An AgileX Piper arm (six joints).
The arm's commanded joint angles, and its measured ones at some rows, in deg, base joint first. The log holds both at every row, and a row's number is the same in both.
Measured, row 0:
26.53 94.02 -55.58 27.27 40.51 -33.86
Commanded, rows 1 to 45:
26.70 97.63 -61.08 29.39 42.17 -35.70
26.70 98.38 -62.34 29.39 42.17 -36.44
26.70 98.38 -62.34 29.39 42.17 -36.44
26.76 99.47 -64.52 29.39 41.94 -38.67
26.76 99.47 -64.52 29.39 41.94 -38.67
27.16 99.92 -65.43 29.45 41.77 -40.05
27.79 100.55 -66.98 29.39 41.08 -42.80
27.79 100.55 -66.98 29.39 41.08 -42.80
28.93 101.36 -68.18 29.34 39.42 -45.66
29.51 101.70 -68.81 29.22 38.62 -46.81
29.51 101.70 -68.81 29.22 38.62 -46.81
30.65 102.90 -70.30 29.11 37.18 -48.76
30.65 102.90 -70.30 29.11 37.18 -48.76
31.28 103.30 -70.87 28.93 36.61 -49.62
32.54 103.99 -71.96 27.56 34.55 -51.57
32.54 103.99 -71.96 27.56 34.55 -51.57
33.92 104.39 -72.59 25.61 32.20 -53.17
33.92 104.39 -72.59 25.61 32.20 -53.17
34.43 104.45 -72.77 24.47 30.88 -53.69
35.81 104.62 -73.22 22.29 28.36 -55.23
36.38 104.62 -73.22 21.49 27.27 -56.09
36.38 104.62 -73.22 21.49 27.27 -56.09
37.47 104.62 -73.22 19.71 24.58 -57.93
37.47 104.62 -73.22 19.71 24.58 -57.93
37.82 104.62 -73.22 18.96 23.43 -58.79
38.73 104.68 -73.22 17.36 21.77 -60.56
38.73 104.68 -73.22 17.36 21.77 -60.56
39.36 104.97 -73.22 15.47 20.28 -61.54
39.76 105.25 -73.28 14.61 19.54 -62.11
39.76 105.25 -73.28 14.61 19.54 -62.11
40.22 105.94 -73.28 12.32 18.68 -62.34
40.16 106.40 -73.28 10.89 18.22 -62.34
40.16 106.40 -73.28 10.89 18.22 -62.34
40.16 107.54 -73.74 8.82 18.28 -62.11
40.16 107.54 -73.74 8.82 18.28 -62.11
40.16 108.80 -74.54 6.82 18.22 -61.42
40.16 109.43 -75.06 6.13 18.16 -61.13
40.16 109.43 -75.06 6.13 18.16 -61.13
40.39 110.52 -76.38 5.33 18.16 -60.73
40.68 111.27 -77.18 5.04 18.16 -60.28
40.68 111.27 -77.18 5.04 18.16 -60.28
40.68 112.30 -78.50 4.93 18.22 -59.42
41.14 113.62 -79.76 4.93 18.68 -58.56
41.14 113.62 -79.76 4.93 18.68 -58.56
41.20 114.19 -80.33 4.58 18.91 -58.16
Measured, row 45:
40.74 112.82 -78.72 5.21 18.39 -59.64
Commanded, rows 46 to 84:
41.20 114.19 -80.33 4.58 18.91 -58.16
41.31 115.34 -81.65 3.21 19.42 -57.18
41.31 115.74 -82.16 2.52 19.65 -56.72
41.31 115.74 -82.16 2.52 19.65 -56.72
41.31 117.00 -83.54 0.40 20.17 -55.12
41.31 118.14 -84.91 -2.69 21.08 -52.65
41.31 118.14 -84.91 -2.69 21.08 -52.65
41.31 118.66 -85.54 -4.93 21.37 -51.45
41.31 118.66 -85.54 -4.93 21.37 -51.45
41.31 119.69 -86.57 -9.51 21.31 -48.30
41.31 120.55 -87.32 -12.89 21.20 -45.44
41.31 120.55 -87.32 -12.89 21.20 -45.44
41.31 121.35 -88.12 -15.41 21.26 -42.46
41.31 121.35 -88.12 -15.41 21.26 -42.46
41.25 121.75 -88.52 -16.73 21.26 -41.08
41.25 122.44 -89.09 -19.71 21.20 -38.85
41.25 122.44 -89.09 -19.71 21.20 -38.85
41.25 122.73 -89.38 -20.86 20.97 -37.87
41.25 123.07 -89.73 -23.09 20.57 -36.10
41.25 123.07 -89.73 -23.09 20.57 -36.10
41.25 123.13 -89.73 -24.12 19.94 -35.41
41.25 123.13 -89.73 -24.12 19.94 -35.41
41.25 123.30 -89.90 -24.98 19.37 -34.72
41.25 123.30 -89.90 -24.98 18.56 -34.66
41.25 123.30 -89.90 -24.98 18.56 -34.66
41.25 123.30 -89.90 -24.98 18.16 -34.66
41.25 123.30 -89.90 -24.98 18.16 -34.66
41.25 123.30 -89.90 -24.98 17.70 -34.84
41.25 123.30 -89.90 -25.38 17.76 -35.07
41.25 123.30 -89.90 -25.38 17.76 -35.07
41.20 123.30 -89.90 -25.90 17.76 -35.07
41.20 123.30 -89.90 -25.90 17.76 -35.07
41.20 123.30 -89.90 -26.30 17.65 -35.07
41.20 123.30 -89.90 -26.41 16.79 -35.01
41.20 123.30 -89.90 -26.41 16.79 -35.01
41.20 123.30 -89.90 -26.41 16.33 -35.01
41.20 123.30 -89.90 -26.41 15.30 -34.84
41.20 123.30 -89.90 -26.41 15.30 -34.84
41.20 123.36 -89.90 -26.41 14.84 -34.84
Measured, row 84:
41.14 123.01 -89.44 -25.78 16.27 -35.29
